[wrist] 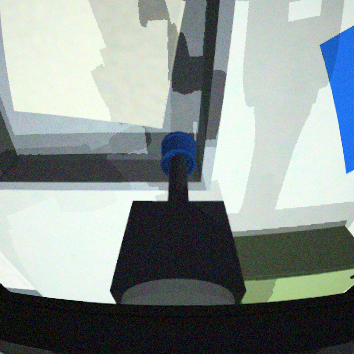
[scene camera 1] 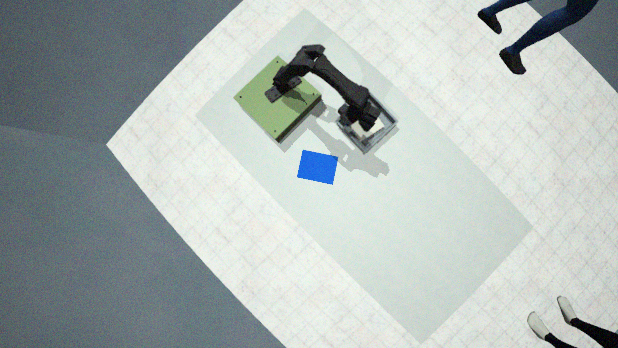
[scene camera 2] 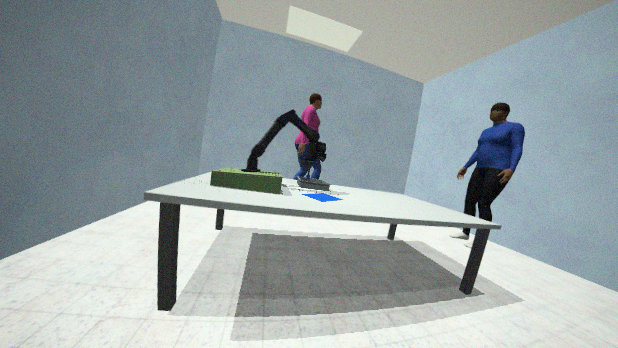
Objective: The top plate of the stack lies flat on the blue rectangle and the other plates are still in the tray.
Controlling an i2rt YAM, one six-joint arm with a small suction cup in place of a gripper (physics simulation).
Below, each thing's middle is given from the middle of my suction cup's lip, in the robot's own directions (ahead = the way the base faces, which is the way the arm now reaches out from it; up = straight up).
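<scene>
From my suction cup I find the tray (scene camera 1: 388, 120) 50 mm ahead, 90 mm to the left and 50 mm below. The blue rectangle (scene camera 1: 314, 166) is 80 mm ahead of my suction cup, 260 mm to the right of it and 70 mm below it.
</scene>
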